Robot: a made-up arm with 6 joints.
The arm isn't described. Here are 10 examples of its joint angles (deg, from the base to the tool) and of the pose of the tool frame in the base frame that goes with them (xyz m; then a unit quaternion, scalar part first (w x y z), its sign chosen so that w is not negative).
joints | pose
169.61 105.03 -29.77 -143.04 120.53 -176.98 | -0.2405 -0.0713 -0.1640 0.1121 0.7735 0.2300 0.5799
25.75 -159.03 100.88 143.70 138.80 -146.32 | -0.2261 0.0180 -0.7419 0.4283 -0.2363 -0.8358 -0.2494
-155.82 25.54 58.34 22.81 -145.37 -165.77 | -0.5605 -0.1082 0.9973 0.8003 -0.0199 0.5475 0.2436
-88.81 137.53 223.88 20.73 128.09 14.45 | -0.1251 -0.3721 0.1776 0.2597 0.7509 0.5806 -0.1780
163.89 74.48 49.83 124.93 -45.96 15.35 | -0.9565 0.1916 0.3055 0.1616 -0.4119 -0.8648 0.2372
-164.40 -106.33 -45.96 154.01 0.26 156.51 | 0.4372 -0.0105 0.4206 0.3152 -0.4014 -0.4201 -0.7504
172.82 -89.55 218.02 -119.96 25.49 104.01 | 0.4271 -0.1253 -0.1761 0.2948 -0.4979 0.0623 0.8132
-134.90 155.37 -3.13 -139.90 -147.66 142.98 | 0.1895 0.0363 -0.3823 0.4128 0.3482 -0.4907 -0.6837
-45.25 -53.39 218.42 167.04 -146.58 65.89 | -0.2005 0.3988 0.1615 0.6111 0.5121 -0.5901 0.1269
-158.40 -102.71 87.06 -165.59 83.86 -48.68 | 0.9497 0.2281 0.0480 0.6817 0.3387 -0.4514 0.4656
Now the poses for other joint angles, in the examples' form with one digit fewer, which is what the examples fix.
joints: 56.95 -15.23 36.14 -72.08 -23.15 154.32
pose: 0.146 0.144 0.998 0.608 -0.394 -0.659 0.201
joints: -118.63 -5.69 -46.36 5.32 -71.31 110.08
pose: -0.245 -0.153 0.541 0.722 0.170 0.663 0.099
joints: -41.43 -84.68 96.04 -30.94 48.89 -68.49
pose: -0.815 0.557 0.331 0.125 0.336 0.500 -0.789
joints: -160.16 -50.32 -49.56 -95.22 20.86 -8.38
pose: 0.052 0.005 0.446 0.013 0.000 0.785 0.619
